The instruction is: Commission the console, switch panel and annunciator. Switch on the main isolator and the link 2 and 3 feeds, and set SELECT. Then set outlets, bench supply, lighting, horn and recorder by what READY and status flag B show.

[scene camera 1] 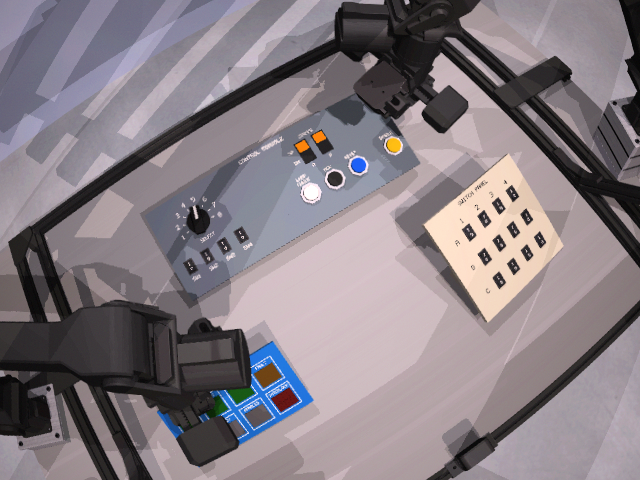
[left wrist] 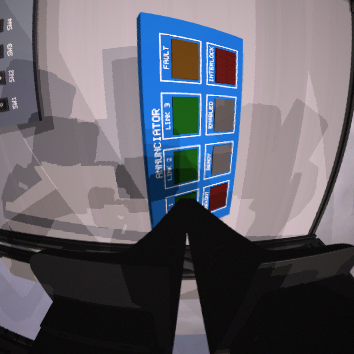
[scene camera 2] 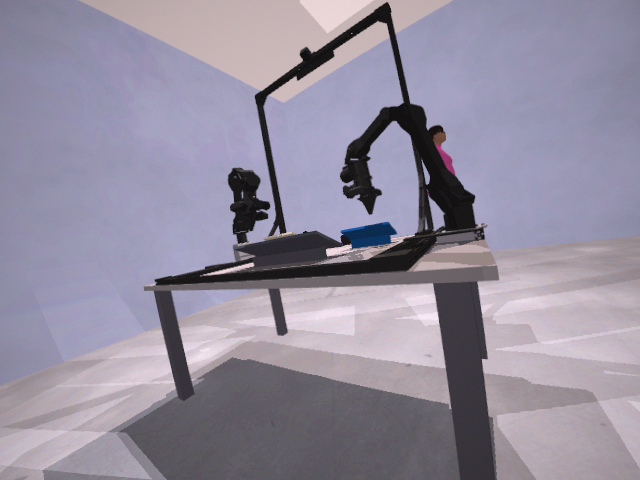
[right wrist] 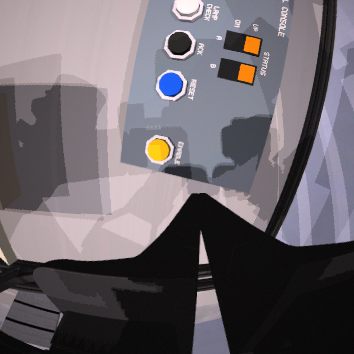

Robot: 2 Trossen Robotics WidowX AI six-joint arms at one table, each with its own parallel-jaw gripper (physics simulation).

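Places are measured from the left arm's base along level axes (x ahead, y left, z up), in centimetres.
Pixels of known places: left gripper, between the fingertips: (scene camera 1: 198, 401) (left wrist: 185, 204) (scene camera 2: 370, 214); right gripper, between the fingertips: (scene camera 1: 392, 102) (scene camera 2: 251, 231) (right wrist: 197, 199); left arm's base, origin of its link: (scene camera 1: 34, 416) (scene camera 2: 461, 228); right arm's base, origin of its link: (scene camera 2: 242, 243).
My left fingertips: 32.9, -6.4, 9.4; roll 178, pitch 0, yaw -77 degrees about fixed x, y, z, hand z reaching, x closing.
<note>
Ahead of a thing's pixels: the offset from my left fingertips to its middle, as dx, dy, dz. "spot": to the spot under its first point.
The grey control console (scene camera 1: 268, 206) (scene camera 2: 289, 248) (right wrist: 210, 125) has its SELECT knob @(+5.7, +27.3, -3.8) (scene camera 1: 197, 222) pointing near 5. Status flags A @(spot: +23.9, +33.7, -4.0) (scene camera 1: 302, 146) (right wrist: 252, 45) and B @(spot: +26.7, +34.6, -4.0) (scene camera 1: 318, 136) (right wrist: 245, 73) show orange at the UP side. The blue annunciator @(+2.7, +0.5, -8.8) (scene camera 1: 305, 397) (scene camera 2: 369, 235) (left wrist: 145, 75) shows READY @(spot: +1.6, -3.8, -7.4) (left wrist: 222, 159) and ENABLED @(spot: +5.7, -2.5, -7.3) (left wrist: 223, 115) grey, LINK 2 and LINK 3 green. The cream switch panel @(spot: +41.8, +1.4, -7.8) (scene camera 1: 493, 304) has rocker switches; their positions are too small to tell. My left gripper (scene camera 2: 369, 211) (left wrist: 185, 204) is shut, above the annunciator. My right gripper (scene camera 2: 241, 237) (right wrist: 197, 199) is shut, near the console's ENABLE end @(spot: +37.3, +30.3, -5.9) (right wrist: 158, 149).
White @(+22.8, +26.7, -6.2) (scene camera 1: 311, 192), black @(+26.9, +27.7, -6.2) (scene camera 1: 334, 178) and blue @(+31.0, +28.7, -6.2) (scene camera 1: 358, 165) buttons sit on the console. Switches SW1 to SW4 stand below the knob. A black frame (scene camera 1: 180, 129) borders the table. A person in pink (scene camera 2: 443, 157) stands behind the left arm in scene camera 2.
</note>
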